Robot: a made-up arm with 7 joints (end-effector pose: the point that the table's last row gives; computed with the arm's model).
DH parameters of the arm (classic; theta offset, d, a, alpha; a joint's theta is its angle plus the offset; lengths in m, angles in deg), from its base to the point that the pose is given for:
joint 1: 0 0.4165 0 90
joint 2: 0 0.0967 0 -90
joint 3: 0 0.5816 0.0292 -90
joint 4: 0 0.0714 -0.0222 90
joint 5: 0 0.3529 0 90
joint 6: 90 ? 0.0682 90
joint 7: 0 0.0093 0 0
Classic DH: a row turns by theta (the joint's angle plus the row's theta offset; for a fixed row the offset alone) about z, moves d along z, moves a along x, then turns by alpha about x.
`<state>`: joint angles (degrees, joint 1 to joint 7).
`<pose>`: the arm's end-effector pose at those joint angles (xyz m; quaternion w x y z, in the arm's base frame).
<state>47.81 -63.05 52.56 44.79 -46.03 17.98 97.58</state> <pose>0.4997 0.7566 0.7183 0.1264 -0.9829 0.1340 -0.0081</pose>
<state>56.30 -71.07 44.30 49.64 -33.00 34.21 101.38</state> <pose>0.4059 0.8412 0.5376 0.1326 -0.9766 0.1369 0.0996</pose>
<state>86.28 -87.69 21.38 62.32 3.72 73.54 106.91</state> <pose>0.0308 0.8414 0.1437 0.0867 -0.9496 0.2173 0.2087</pose>
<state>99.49 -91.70 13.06 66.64 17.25 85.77 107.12</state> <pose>-0.0967 0.7728 0.0594 0.0957 -0.9535 0.2295 0.1706</pose>
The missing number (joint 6, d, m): 0.0669
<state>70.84 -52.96 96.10 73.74 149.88 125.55 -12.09</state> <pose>-0.0994 0.4633 0.8924 0.0029 -0.7858 0.1899 0.5886</pose>
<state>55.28 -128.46 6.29 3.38 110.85 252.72 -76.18</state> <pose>0.3337 0.5925 -0.1841 0.7963 0.3658 -0.3144 0.3651</pose>
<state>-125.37 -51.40 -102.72 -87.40 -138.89 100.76 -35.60</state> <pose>-0.2021 -0.5940 0.5978 0.0113 0.4309 -0.6223 0.6534</pose>
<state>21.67 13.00 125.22 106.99 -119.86 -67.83 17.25</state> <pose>-0.4536 0.0525 0.9209 0.4377 0.4324 0.0986 0.7822</pose>
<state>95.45 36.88 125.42 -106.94 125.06 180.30 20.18</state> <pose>0.3872 -0.2342 0.8825 0.5077 0.0954 -0.2052 -0.8313</pose>
